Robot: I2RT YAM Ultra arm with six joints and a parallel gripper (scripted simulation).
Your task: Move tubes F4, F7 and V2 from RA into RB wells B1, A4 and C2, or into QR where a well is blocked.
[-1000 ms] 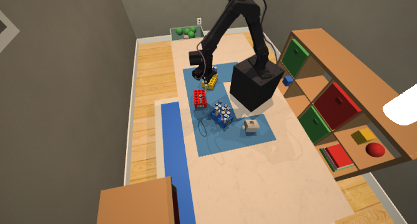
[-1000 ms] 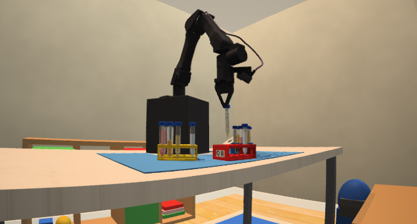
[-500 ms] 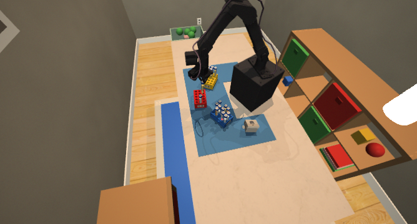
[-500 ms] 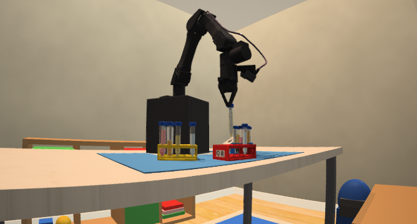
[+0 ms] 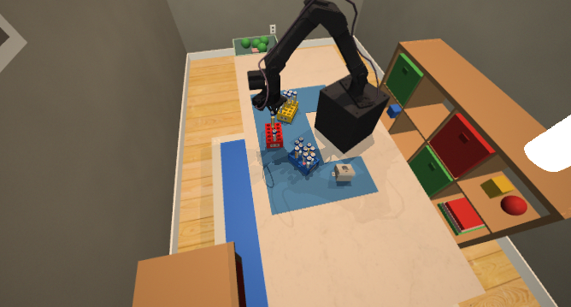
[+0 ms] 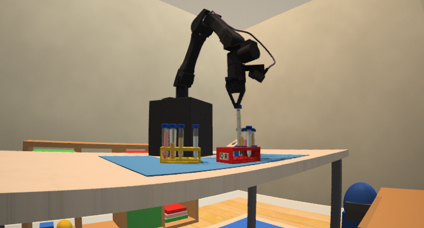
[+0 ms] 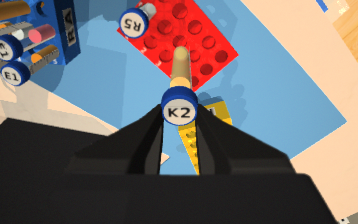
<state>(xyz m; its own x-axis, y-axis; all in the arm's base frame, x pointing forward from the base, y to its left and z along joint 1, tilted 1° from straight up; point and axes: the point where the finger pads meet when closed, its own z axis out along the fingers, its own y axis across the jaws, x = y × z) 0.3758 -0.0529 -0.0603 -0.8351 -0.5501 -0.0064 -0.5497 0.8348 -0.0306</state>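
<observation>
Right now the tube is 60 mm below my hand and 10 mm ahead of it. Also, from my hand: red rack (170 mm below); tube R8 (130 mm to the right, 130 mm below, 70 mm behind); rack RB (170 mm below, 150 mm to the right, 120 mm behind).
</observation>
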